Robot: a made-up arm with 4 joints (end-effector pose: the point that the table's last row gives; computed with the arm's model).
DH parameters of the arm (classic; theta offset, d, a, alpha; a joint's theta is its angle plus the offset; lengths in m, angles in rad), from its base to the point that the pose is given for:
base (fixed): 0 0.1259 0 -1.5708
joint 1: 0 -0.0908 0.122 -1.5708
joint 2: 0 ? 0.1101 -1.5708
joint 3: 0 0.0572 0.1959 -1.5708
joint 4: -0.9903 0 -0.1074 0
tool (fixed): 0.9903 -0.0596 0 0
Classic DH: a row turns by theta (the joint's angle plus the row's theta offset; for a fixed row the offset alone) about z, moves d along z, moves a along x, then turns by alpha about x.
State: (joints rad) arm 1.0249 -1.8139 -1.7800 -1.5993
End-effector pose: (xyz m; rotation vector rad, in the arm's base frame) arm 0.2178 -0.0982 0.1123 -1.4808 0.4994 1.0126
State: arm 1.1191 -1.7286 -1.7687 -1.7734
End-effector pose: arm 0.2138 -0.0944 0.0736 -1.5060 0.5051 0.9046
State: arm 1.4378 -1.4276 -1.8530 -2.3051
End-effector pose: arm 0.1980 -0.1322 -0.0397 -1.7509 0.4305 0.7339
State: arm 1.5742 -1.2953 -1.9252 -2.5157
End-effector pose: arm 0.1900 -0.1635 -0.0754 -1.8667 0.3387 0.7617
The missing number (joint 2, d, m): -0.4478
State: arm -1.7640 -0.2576 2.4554 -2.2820
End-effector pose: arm -0.6837 -0.1816 0.0501 -2.3379 0.9303 -1.5145
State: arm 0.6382 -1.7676 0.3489 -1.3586
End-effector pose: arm 0.3109 0.2834 0.4985 0.4683 0.6199 0.2787
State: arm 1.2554 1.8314 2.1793 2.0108
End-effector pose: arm 0.5540 -0.1289 0.3510 -1.8212 1.4494 1.4651
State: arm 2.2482 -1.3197 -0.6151 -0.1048
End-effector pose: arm 0.1614 0.1081 -0.1752 1.1762 2.3364 1.2003
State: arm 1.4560 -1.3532 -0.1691 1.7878
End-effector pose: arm 0.4007 0.0943 -0.1301 -2.0547 -0.1875 -2.2221
